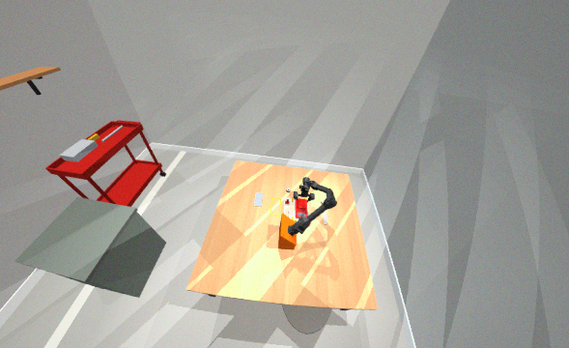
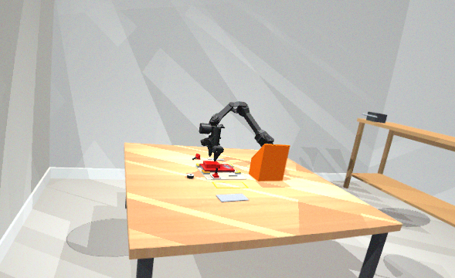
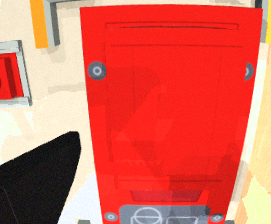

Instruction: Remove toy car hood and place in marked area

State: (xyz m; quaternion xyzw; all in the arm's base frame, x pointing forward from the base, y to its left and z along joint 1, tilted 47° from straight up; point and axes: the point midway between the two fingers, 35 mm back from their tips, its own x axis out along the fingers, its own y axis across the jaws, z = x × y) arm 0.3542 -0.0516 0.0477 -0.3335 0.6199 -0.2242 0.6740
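My gripper tip is now 30 mm above the red hood. Also, from my gripper tip: black wheel 150 mm ahead, 140 mm to the left, 60 mm below.
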